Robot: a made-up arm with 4 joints.
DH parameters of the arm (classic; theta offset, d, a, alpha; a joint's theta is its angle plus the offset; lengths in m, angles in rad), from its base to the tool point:
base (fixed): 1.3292 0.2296 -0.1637 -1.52
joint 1: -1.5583 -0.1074 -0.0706 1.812
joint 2: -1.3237 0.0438 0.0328 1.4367
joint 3: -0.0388 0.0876 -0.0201 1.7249
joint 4: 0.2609 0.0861 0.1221 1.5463
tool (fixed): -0.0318 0.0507 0 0
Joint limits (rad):
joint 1: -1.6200..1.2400
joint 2: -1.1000..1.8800
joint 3: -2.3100..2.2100
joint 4: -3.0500..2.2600
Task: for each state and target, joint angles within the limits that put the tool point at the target. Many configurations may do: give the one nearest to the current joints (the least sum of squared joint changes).
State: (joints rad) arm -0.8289 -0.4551 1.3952 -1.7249
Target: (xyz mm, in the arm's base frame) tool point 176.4 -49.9 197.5
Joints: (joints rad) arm -0.8116 -0.7434 1.6717 -2.3007
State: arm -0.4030 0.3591 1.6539 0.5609
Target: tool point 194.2 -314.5 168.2
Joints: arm -0.4627 0.5671 1.3931 0.0180
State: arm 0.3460 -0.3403 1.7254 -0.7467
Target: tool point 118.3 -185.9 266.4
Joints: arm 0.9605 0.4561 1.5734 -1.2284
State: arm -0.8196 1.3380 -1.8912 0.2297
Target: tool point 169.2 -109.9 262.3
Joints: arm -1.0252 1.8525 -1.4260 0.1461
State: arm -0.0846 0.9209 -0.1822 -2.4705
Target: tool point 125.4 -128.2 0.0
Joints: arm -0.5224 1.0930 -0.5123 -3.0500
